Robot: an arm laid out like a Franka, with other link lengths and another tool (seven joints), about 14 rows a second.
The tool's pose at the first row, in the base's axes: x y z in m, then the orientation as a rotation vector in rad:
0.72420 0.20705 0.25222 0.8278 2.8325 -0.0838
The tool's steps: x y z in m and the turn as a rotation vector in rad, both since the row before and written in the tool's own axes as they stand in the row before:
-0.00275 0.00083 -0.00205 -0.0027 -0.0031 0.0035
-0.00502 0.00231 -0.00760 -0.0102 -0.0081 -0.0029
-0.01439 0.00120 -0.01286 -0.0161 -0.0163 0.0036
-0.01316 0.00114 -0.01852 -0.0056 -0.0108 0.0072
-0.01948 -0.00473 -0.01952 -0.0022 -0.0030 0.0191
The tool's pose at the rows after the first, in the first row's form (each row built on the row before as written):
0.72658 0.20652 0.25477 0.8313 2.8276 -0.0807
0.73068 0.20661 0.26322 0.8229 2.8193 -0.0698
0.74085 0.20134 0.27880 0.8201 2.7994 -0.0530
0.74848 0.19714 0.29982 0.8261 2.7851 -0.0482
0.75756 0.18468 0.32317 0.8513 2.7736 -0.0430

